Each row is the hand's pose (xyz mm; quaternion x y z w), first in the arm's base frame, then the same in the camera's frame.
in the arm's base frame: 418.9 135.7 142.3 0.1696 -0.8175 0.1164 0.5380
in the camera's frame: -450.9 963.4 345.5 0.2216 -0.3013 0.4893 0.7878
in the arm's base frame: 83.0 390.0 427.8 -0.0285 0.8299 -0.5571 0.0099
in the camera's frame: -683.6 1290.4 658.4 0.5125 -0.4188 0.7257 0.1878
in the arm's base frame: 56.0 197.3 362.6 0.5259 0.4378 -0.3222 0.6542
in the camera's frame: -572.4 1129.9 721.7 -0.1149 0.6490 -0.4385 0.6109
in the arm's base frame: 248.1 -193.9 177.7 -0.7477 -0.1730 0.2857 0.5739
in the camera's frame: -255.9 794.5 614.7 -0.6159 -0.0056 0.7748 0.1425
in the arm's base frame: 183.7 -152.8 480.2 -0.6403 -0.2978 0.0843 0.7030
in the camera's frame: -190.2 1060.4 764.2 -0.6307 -0.0902 0.6614 0.3957
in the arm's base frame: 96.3 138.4 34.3 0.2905 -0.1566 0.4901 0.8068
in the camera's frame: -646.0 829.7 590.0 0.1715 0.4965 0.5541 0.6458
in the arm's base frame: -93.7 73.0 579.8 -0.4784 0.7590 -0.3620 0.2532
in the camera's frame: -452.1 1224.9 969.7 0.8445 -0.4063 0.2852 0.2011
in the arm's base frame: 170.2 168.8 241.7 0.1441 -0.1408 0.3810 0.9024
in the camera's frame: -548.7 1029.5 588.1 -0.0279 0.4636 0.5557 0.6896
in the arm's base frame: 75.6 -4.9 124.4 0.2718 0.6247 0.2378 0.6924
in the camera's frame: -505.2 826.2 686.3 -0.1422 0.9439 0.0382 0.2955
